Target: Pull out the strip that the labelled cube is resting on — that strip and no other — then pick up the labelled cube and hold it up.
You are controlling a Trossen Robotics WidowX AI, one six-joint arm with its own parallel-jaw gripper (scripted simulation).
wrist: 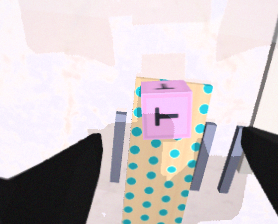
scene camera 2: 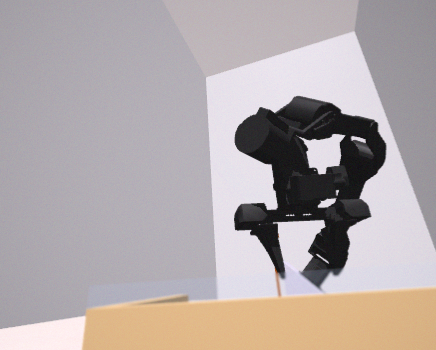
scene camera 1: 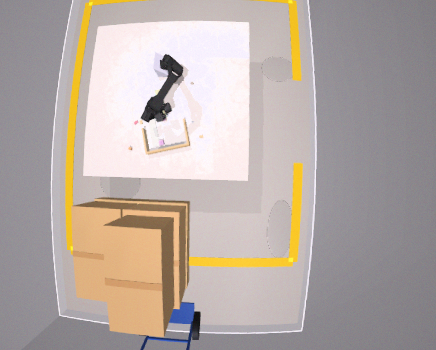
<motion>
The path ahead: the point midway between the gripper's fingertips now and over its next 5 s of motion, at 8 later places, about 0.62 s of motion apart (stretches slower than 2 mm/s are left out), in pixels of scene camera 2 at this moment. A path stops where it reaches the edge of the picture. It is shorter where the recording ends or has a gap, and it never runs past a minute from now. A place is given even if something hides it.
My gripper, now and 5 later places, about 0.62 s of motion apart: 309, 277; 314, 302; 317, 318; 310, 283; 308, 272; 306, 260
</motion>
